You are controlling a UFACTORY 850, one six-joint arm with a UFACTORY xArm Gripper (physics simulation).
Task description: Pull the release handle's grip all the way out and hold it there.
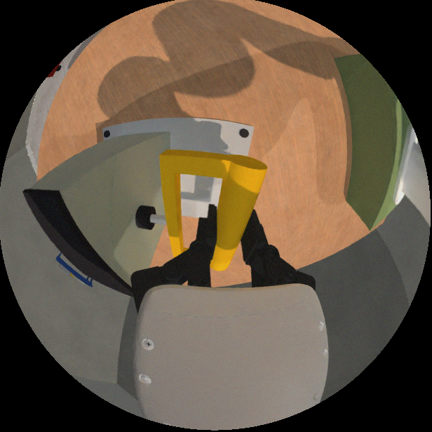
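Observation:
The release handle is a yellow frame [170, 200] whose thick round grip bar [244, 182] forms its right side. The frame stands beside a grey-green housing, and a short metal rod [157, 219] with a black collar [145, 217] runs between them. My gripper [228, 218] is shut on the grip bar, one black finger on each side of it. The left finger reaches through the frame's opening, and the right finger lies against the bar's outer side. The far lower part of the frame is partly hidden behind the left finger.
The grey-green housing [112, 175] with a black edge stands close on the left. A grey metal plate [150, 127] with dark bolts lies behind the handle on the wooden table [290, 200]. A green block [370, 125] stands at the right. A blue handle [72, 271] shows at the lower left.

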